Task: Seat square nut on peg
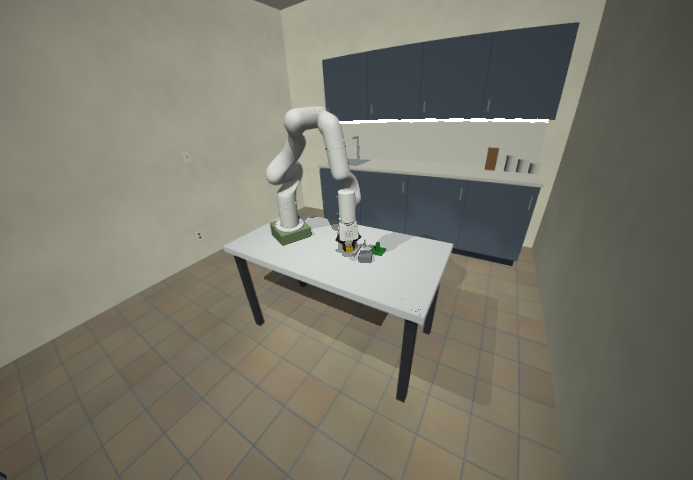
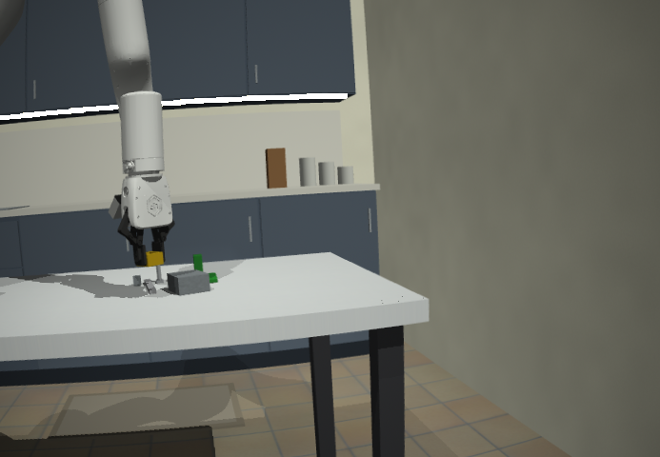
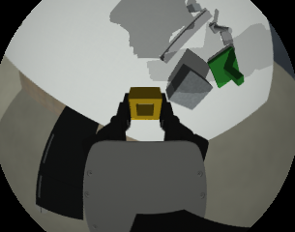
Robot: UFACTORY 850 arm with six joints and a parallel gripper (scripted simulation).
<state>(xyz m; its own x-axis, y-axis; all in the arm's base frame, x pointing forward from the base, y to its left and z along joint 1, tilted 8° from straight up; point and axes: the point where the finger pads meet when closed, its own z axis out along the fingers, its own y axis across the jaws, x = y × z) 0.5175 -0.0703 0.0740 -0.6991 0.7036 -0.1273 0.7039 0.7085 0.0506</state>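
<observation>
Right now my hand is 70 mm short of the grey block, 60 mm to the right of it and 70 mm above it.
</observation>
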